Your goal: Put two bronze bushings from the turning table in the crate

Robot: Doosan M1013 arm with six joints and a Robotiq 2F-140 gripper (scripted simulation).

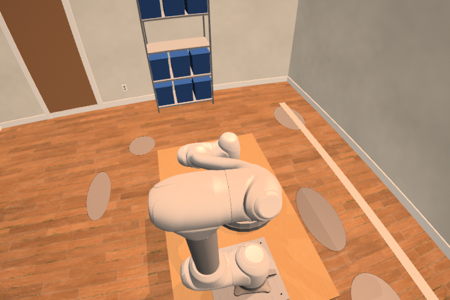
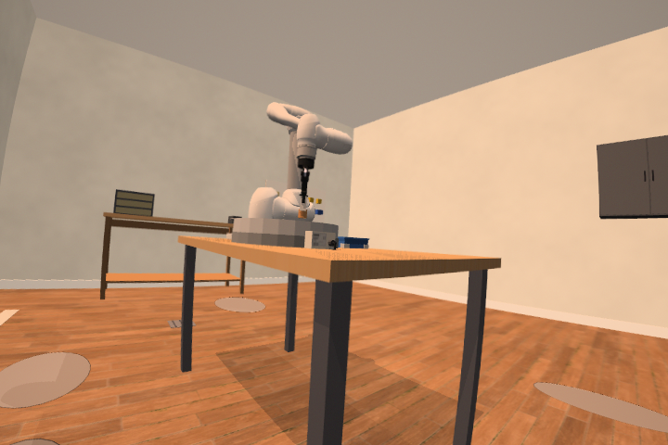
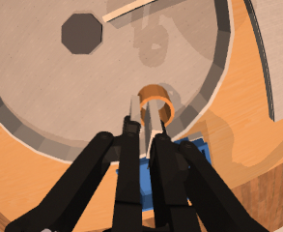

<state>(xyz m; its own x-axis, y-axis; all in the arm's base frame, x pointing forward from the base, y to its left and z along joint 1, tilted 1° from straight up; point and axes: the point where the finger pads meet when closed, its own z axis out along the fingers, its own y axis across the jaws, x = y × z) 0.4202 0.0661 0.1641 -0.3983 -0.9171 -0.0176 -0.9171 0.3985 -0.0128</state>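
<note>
My hand is 1 cm past the crate, 23 cm to the right of it and 16 cm above it. Round my hand: round grey turning table: 6 cm ahead, 9 cm to the right, 13 cm below.
</note>
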